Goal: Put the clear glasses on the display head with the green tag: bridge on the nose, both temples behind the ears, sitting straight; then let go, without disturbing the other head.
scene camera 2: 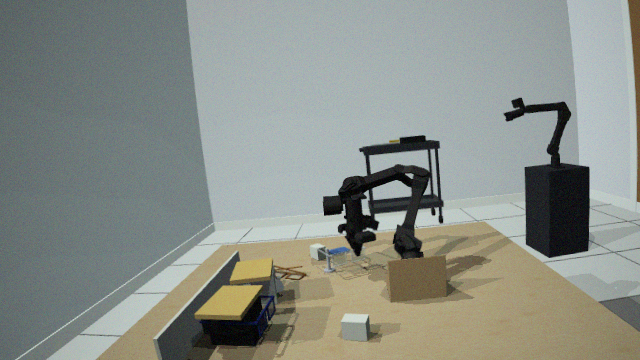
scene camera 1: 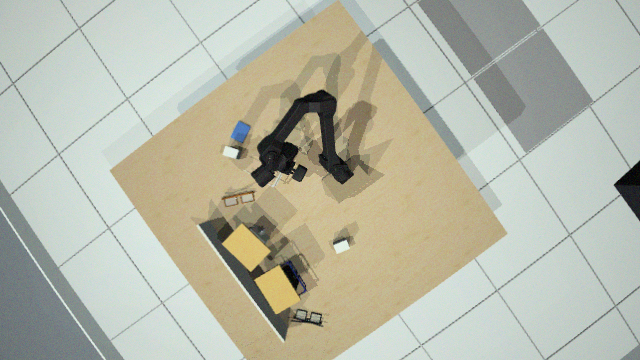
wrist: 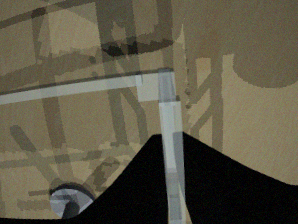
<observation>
In view: my gripper (scene camera 2: pixel 357 255), a grey board (scene camera 1: pixel 214 239) and a grey post (wrist: pixel 68 196).
My gripper also shows in the wrist view (wrist: pixel 167 143).
</observation>
